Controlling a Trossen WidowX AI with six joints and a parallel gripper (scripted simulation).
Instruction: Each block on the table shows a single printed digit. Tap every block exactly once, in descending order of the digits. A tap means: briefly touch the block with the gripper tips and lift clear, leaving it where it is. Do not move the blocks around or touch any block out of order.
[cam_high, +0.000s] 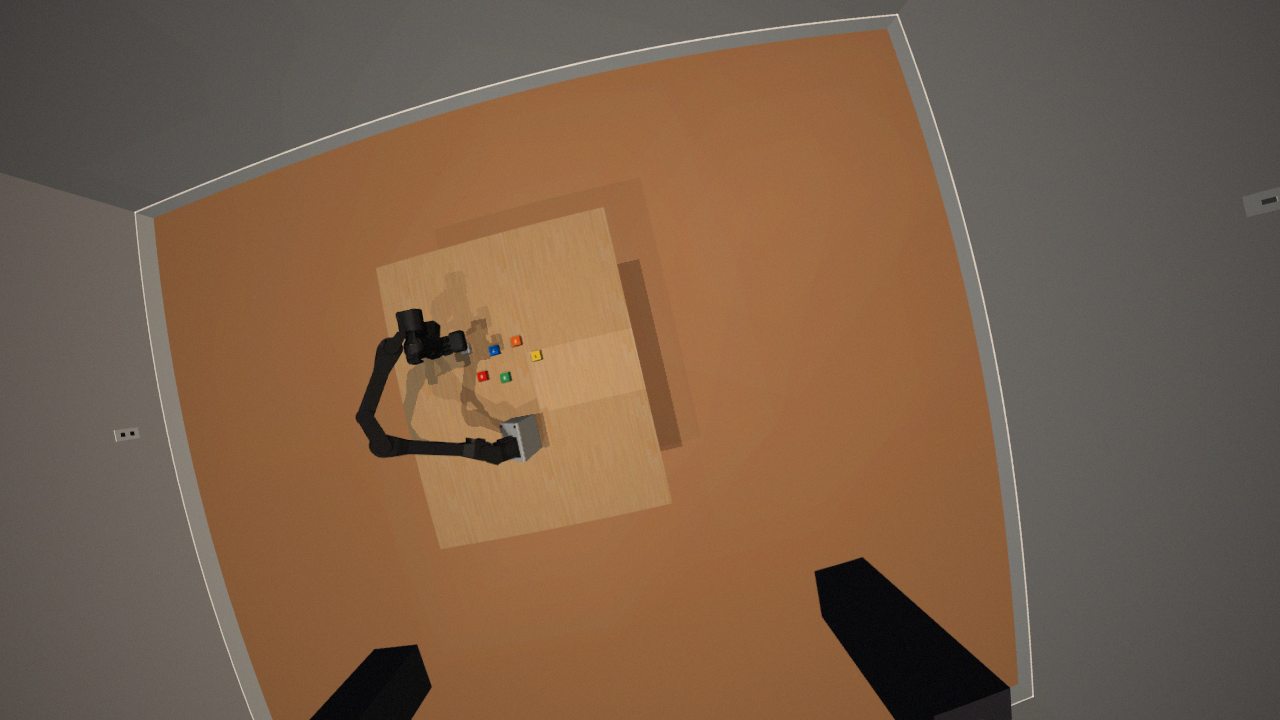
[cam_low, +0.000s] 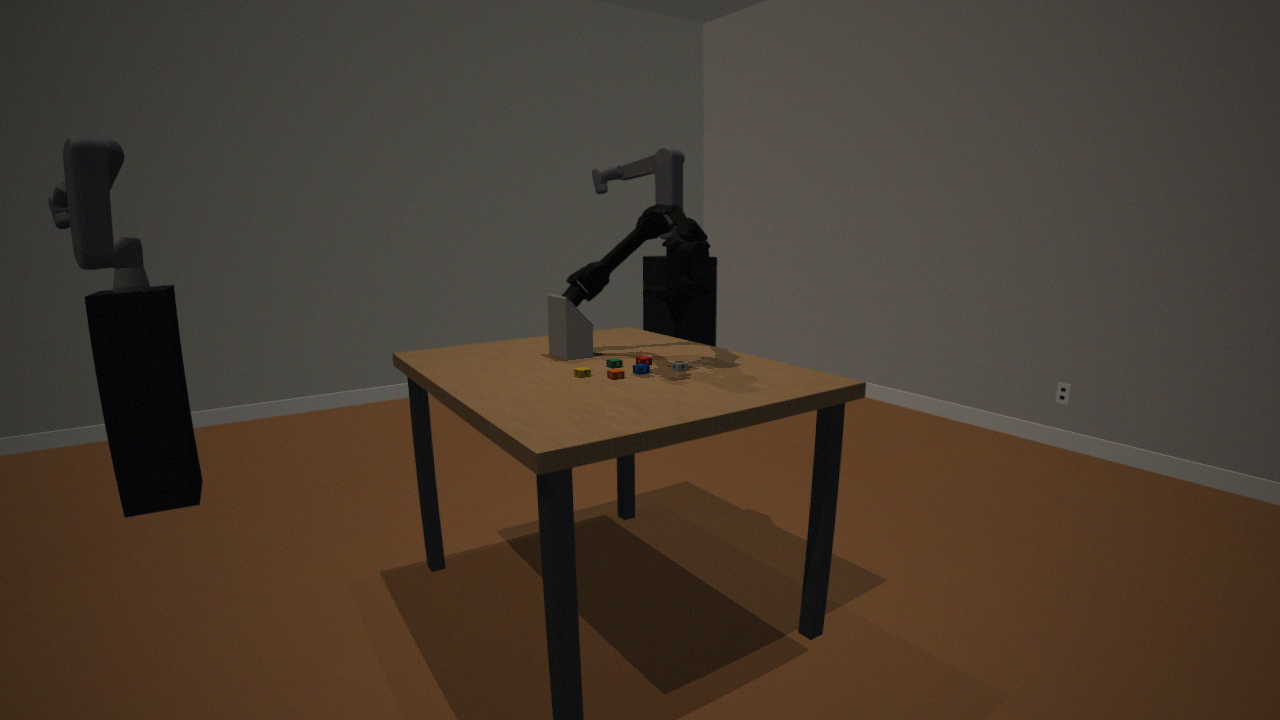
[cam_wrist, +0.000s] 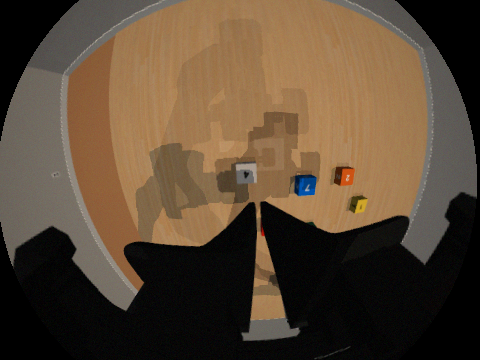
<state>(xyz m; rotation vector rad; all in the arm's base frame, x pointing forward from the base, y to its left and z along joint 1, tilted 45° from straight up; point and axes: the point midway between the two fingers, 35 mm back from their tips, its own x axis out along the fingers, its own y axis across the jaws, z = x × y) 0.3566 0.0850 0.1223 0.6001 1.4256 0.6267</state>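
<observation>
Right now my gripper tip is 12 cm above the white block and 1 cm to the right of it. Round my gripper tip: red block 12 cm below, 11 cm behind, 4 cm to the right; blue block 12 cm below, 10 cm to the right, 3 cm behind; green block 13 cm behind, 12 cm to the right, 12 cm below.
</observation>
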